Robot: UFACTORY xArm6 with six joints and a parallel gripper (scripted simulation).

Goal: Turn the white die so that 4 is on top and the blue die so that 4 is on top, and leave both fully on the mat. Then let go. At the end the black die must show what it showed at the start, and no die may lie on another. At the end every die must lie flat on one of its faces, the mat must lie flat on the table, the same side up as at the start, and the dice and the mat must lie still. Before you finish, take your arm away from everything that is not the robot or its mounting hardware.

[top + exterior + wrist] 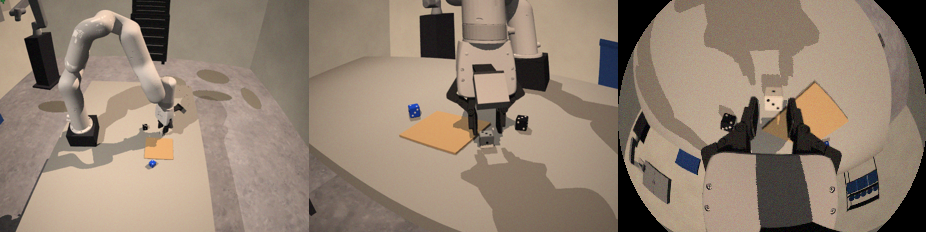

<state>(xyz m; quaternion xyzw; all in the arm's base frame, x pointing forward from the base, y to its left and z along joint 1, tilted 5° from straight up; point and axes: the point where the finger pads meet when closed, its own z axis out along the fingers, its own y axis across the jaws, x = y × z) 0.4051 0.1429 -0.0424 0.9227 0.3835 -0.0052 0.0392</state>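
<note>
My hand is 40 mm above the white die. Also, from my hand: blue die: 10 mm behind, 220 mm to the right, 40 mm below; orange mat: 110 mm to the right, 50 mm below; black die: 100 mm behind, 20 mm to the left, 40 mm below.
</note>
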